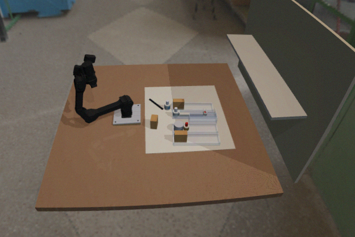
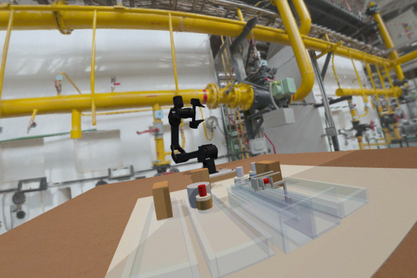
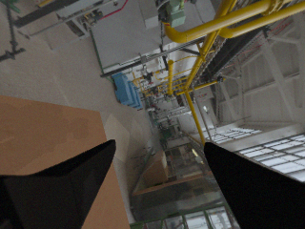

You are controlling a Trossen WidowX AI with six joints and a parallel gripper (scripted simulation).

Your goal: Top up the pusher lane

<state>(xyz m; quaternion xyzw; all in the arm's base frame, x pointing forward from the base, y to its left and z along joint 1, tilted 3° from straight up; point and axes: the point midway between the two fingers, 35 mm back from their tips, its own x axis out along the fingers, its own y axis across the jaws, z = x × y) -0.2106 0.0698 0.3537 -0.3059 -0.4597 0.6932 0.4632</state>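
Now: gripper tip 440 mm short of the black stick, 20 mm to the right of it and 360 mm above it. Also, from my gripper tip: grey cylinder: 570 mm ahead, 230 mm to the right, 340 mm below; clear sprung lane: 710 mm ahead, 140 mm to the right, 350 mm below; red knob: 750 mm ahead, 150 mm to the right, 300 mm below.
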